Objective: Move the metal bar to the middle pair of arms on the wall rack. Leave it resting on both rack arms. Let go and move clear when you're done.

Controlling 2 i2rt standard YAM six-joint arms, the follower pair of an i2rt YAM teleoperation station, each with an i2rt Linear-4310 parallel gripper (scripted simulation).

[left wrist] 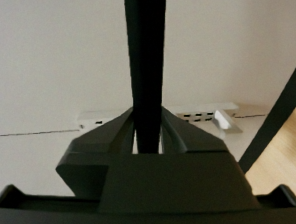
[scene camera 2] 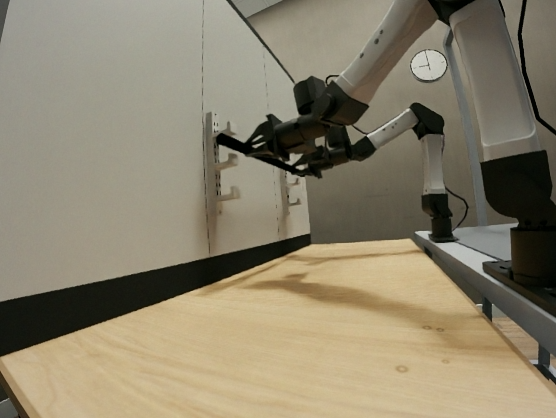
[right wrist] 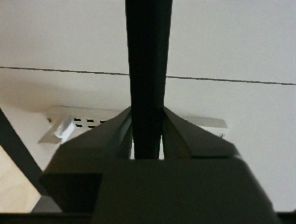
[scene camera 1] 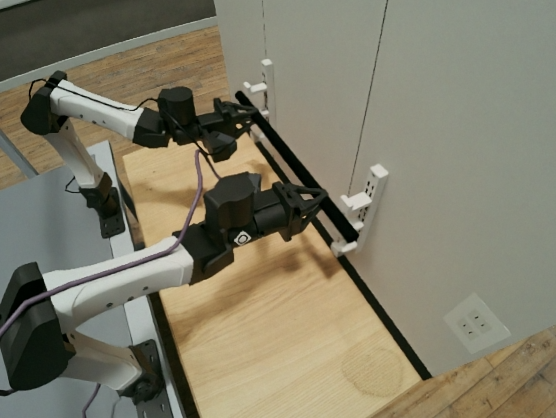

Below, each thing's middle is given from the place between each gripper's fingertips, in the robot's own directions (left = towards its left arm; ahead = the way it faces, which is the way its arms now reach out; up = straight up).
Right now the black metal bar (scene camera 1: 293,162) is 150 mm to the left of my right hand (scene camera 1: 325,196).
My left gripper is now 15 cm to the left of the black metal bar.
